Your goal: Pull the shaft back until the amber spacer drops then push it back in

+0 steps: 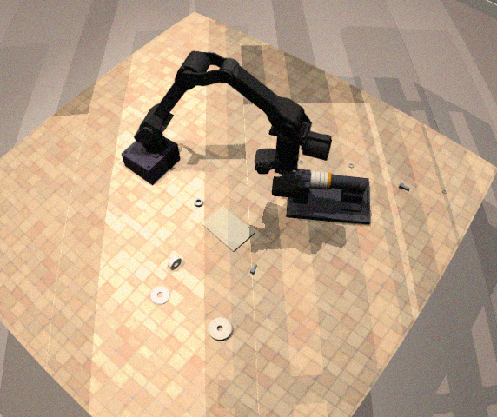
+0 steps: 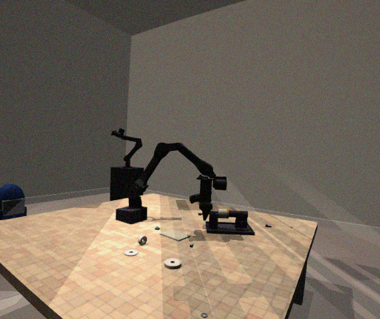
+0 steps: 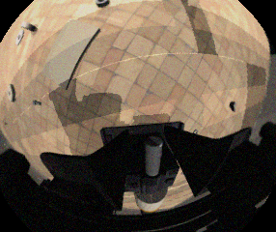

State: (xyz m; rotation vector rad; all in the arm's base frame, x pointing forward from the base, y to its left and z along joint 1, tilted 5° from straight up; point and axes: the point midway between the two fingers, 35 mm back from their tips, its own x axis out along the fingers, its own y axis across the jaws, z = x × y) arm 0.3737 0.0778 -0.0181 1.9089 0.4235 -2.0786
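The grey shaft is 6 cm ahead of my gripper tip, 3 cm to the left of it and 3 cm above it. From my gripper tip the other things lie so: white spacer: 8 cm ahead, 3 cm to the left, 3 cm above; pale flat card: 8 cm behind, 17 cm to the right, 4 cm below; amber spacer: 11 cm ahead, 5 cm to the left, 3 cm above.
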